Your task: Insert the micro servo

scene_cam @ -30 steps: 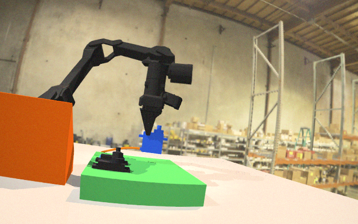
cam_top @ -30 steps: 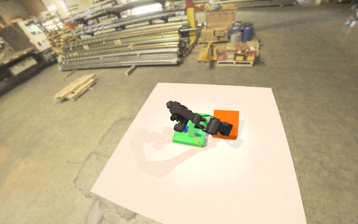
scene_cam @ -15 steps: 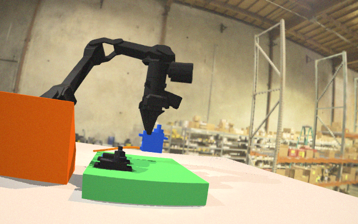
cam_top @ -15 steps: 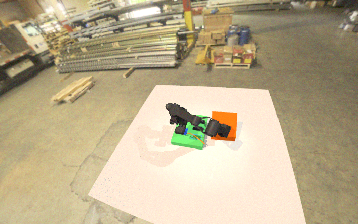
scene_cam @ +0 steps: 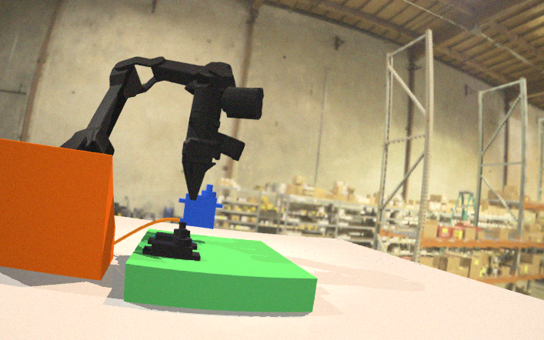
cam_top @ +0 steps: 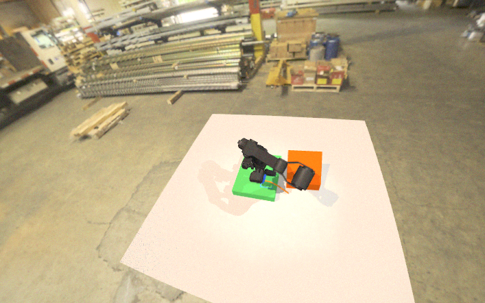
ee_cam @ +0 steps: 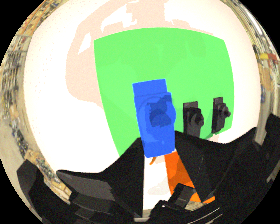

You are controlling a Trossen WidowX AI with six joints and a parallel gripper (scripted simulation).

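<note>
My gripper tip is 9 cm short of the green deck, 6 cm to the left of it and 10 cm above it.
</note>
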